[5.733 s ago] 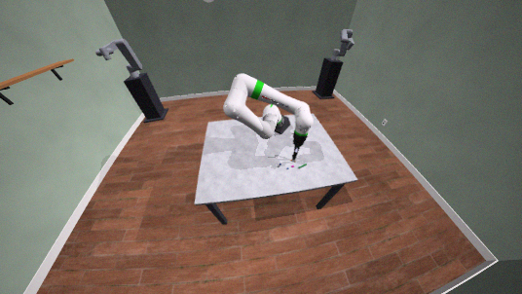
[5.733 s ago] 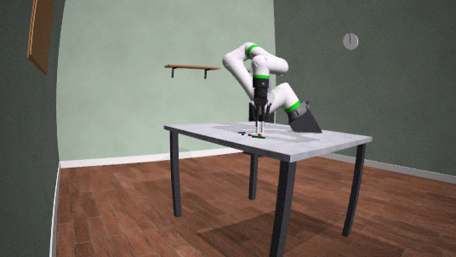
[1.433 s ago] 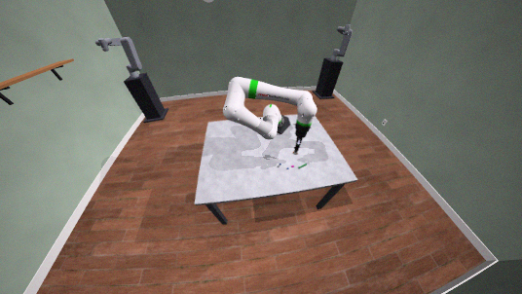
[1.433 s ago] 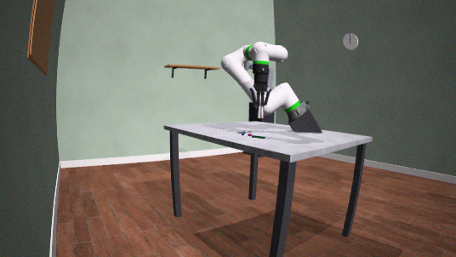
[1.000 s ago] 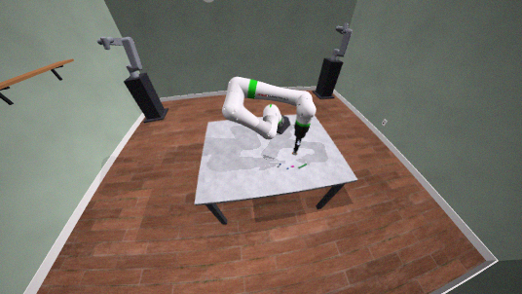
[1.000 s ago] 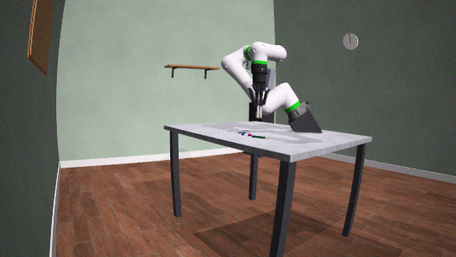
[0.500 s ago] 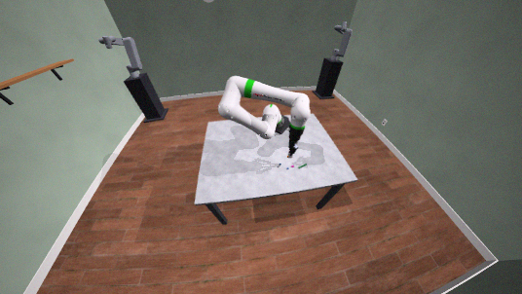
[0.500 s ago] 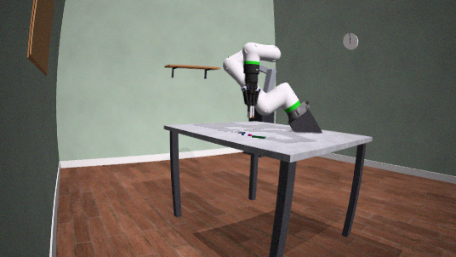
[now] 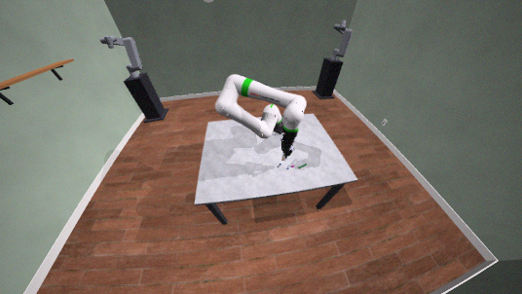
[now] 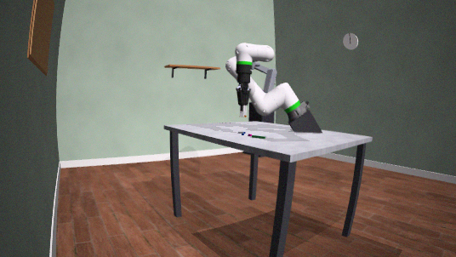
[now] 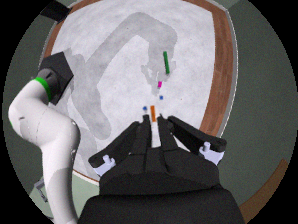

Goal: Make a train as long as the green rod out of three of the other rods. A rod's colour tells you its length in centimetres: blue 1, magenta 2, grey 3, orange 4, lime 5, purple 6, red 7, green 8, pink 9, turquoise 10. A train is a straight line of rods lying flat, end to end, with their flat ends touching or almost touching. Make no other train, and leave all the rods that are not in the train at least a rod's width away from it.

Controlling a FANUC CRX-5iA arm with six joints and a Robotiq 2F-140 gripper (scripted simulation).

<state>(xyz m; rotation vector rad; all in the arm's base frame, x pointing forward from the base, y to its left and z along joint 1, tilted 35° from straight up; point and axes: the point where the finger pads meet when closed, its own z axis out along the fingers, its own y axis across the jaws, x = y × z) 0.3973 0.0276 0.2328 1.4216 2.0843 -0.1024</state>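
My hand is 130 mm above the grey rod, 30 mm to the left of it and 10 mm past it. The rest, counted from my hand: orange rod: 30 mm below; green rod: 160 mm to the left, 130 mm below, 30 mm ahead; magenta rod: 130 mm below, 80 mm to the left, 20 mm ahead.
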